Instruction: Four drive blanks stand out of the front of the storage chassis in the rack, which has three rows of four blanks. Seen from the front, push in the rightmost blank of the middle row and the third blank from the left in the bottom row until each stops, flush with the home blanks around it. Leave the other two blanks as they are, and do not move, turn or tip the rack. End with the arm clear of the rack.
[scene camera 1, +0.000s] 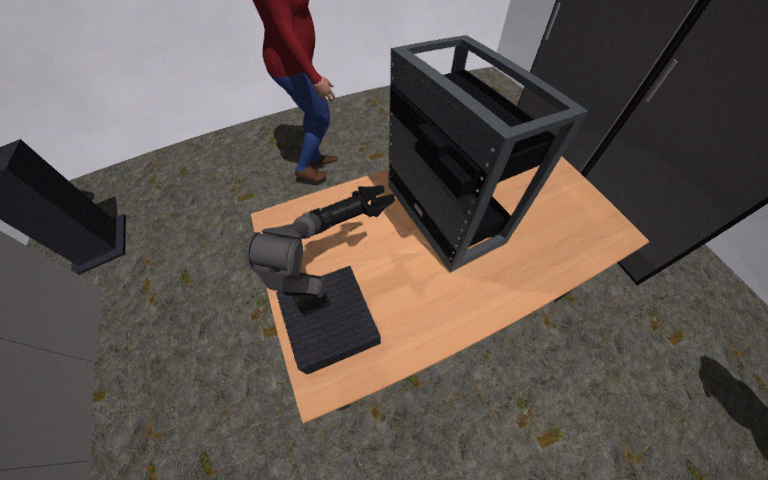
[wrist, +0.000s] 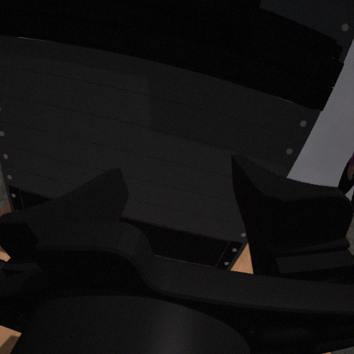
Labels:
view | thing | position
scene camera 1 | my gripper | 388, 192
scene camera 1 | rack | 452, 138
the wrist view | my gripper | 175, 175
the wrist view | rack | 168, 99

